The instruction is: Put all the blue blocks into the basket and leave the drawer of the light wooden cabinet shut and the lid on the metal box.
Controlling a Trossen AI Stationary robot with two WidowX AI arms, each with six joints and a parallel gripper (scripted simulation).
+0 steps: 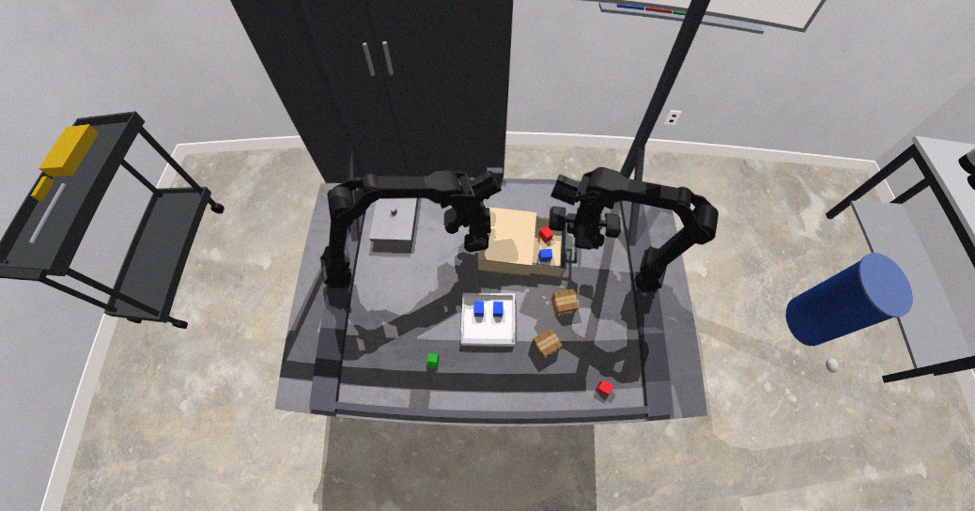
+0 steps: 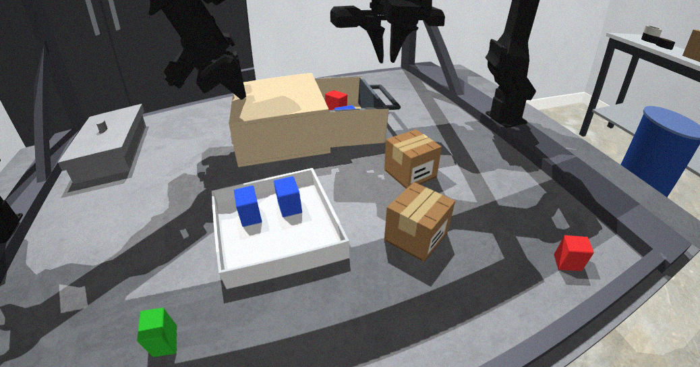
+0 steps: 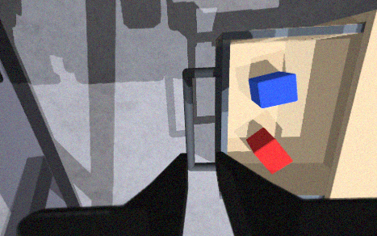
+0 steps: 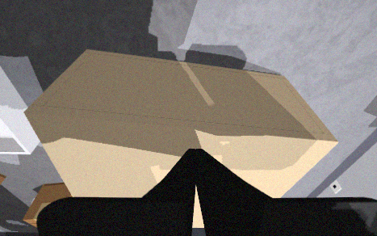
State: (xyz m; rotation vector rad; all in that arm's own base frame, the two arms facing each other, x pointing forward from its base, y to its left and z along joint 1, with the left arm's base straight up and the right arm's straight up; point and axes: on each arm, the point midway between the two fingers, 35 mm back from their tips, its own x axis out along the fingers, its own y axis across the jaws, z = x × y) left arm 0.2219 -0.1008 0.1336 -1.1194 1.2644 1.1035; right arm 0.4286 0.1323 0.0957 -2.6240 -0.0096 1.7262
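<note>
The drawer is 10 mm behind my left hand, 80 mm to the right of it and 120 mm below it. From my left hand the other things lie so: light wooden cabinet 20 mm behind, 140 mm to the right, 120 mm below; then green block 330 mm ahead, 400 mm to the right, 140 mm below; then white basket 210 mm ahead, 250 mm to the right, 140 mm below.
</note>
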